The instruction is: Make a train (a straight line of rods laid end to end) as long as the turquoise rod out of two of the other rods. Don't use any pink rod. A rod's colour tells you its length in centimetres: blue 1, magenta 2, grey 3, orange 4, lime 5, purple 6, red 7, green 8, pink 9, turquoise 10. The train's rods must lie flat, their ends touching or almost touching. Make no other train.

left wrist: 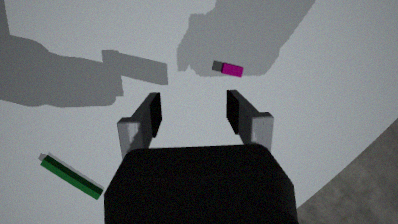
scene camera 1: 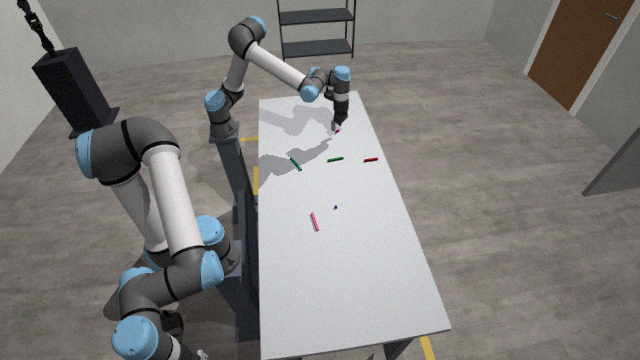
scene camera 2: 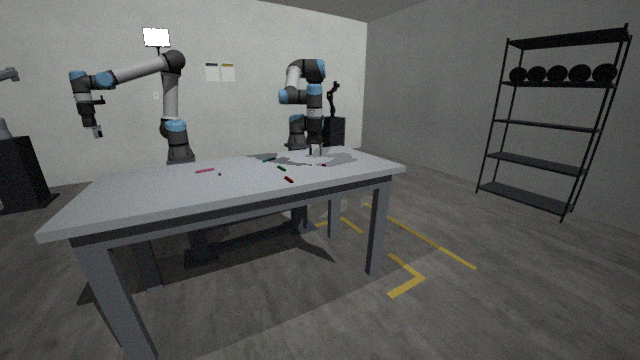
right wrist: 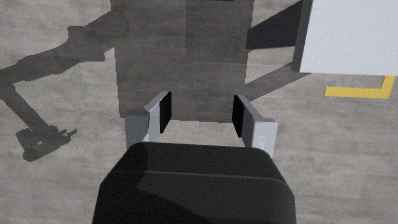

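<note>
There's a green rod here, and you'd find the rod [left wrist: 49,163] in the left wrist view, while in the right wrist view it's out of frame. The left gripper [left wrist: 193,104] is visible, and so is the right gripper [right wrist: 202,106].
</note>
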